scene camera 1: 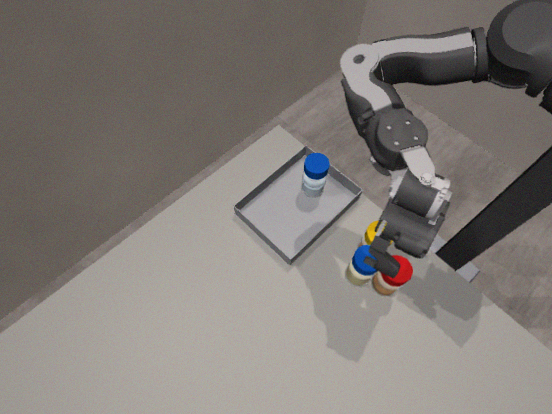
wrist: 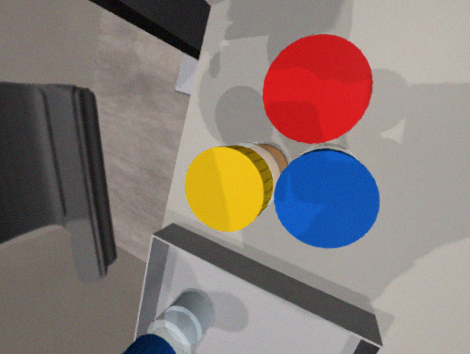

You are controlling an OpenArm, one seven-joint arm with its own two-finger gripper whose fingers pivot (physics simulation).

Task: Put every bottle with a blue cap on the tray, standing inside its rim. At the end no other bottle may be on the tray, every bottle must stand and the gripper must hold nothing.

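A blue-capped bottle with clear sides point(scene camera 1: 315, 175) point(wrist: 186, 320) stands inside the rim of the grey tray point(scene camera 1: 262, 235) point(wrist: 270, 275). A second blue-capped bottle point(scene camera 1: 363, 257) point(wrist: 327, 200) stands on the table outside the tray, close beside a red-capped bottle point(scene camera 1: 404, 271) point(wrist: 317, 90) and a yellow-capped bottle point(scene camera 1: 373, 233) point(wrist: 225, 190). All three are upright. My gripper point(scene camera 1: 384, 259) is open and empty, above this group; it partly hides the caps in the scene view. One finger shows at the left of the wrist view, clear of the bottles.
The pale table point(scene camera 1: 200, 320) point(wrist: 435, 280) carries the tray and bottles. Its edge runs close behind the yellow-capped bottle and the tray. A dark post point(scene camera 1: 500, 210) point(wrist: 170, 25) rises beyond the edge. The arm reaches in from the upper right in the scene view.
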